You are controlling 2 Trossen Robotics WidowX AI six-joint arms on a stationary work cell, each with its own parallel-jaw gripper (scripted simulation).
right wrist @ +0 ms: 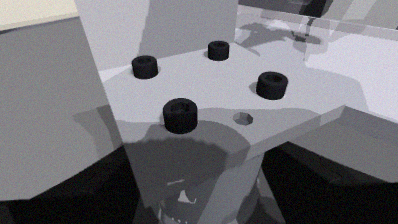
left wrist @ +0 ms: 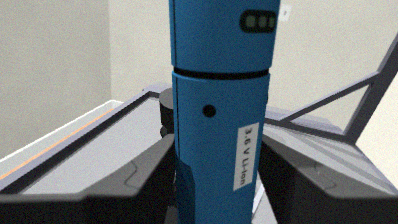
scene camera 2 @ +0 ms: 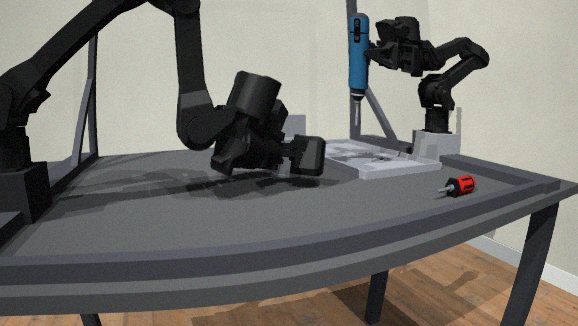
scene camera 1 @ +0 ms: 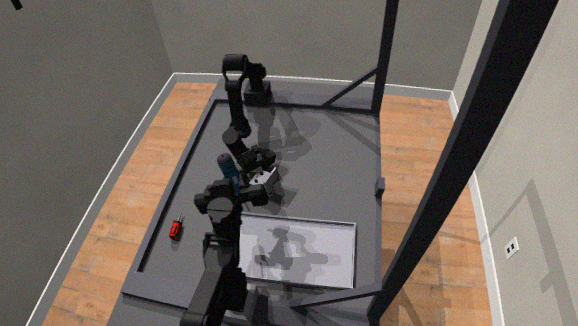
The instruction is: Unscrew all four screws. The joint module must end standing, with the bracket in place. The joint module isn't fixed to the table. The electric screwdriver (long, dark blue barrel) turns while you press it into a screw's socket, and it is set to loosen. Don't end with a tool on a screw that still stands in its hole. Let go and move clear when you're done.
Labels:
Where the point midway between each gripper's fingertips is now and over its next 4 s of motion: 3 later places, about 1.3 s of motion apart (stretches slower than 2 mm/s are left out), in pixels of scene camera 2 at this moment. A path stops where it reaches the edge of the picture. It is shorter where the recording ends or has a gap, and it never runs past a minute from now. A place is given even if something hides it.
My left gripper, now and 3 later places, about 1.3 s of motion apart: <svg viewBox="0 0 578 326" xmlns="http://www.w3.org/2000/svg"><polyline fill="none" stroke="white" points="356,51 345,40 324,48 293,46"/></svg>
My right gripper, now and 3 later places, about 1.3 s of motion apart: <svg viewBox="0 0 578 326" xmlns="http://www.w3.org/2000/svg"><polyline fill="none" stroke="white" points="289,158 299,142 293,133 295,134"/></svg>

